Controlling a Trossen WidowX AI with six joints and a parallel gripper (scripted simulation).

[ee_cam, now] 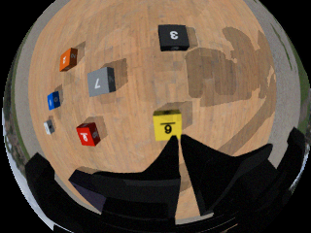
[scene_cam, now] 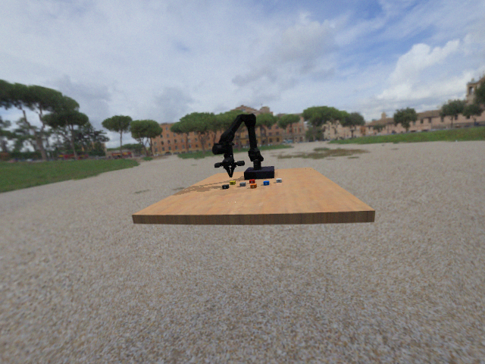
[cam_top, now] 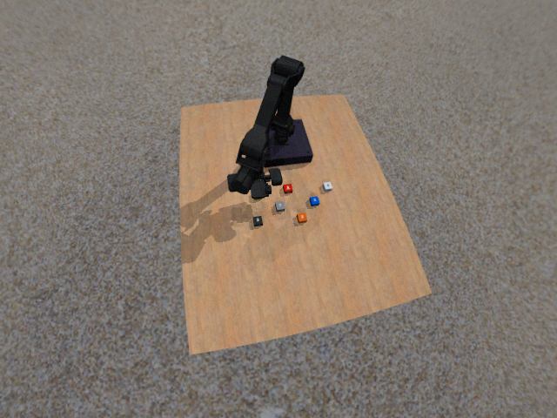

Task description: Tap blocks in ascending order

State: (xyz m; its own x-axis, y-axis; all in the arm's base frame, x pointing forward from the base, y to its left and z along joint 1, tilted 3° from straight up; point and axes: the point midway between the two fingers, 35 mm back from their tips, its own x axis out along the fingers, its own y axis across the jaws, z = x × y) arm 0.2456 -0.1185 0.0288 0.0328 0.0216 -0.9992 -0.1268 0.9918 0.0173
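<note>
The yellow block is 1 cm to the left of my gripper tip and 3 cm below it. Round my gripper tip: grey block 5 cm ahead, 9 cm to the left, 3 cm below; black block 11 cm ahead, 1 cm to the left, 3 cm below; red block 3 cm behind, 13 cm to the left, 3 cm below.
</note>
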